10 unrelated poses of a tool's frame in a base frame.
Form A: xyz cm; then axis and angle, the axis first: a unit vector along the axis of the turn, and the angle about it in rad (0 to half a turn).
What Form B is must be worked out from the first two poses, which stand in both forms.
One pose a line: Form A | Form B
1.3 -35.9 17.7 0.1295 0.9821 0.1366 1.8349 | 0.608 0.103 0.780 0.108 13 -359 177
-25.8 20.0 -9.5 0.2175 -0.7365 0.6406 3.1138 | 0.014 0.217 -0.736 0.641 -258 200 -95
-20.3 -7.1 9.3 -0.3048 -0.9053 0.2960 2.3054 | 0.406 -0.279 -0.827 0.270 -203 -71 93
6.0 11.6 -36.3 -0.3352 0.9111 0.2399 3.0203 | 0.061 -0.335 0.909 0.239 60 116 -363
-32.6 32.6 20.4 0.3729 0.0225 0.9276 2.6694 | 0.234 0.363 0.022 0.902 -326 326 204
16.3 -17.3 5.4 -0.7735 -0.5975 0.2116 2.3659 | 0.378 -0.716 -0.553 0.196 163 -173 54
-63.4 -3.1 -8.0 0.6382 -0.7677 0.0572 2.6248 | 0.256 0.617 -0.742 0.055 -634 -31 -80
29.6 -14.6 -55.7 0.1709 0.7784 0.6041 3.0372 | 0.052 0.171 0.777 0.603 296 -146 -557
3.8 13.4 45.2 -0.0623 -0.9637 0.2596 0.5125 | 0.967 -0.016 -0.244 0.066 38 134 452
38.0 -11.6 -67.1 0.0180 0.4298 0.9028 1.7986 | 0.622 0.014 0.336 0.707 380 -116 -671
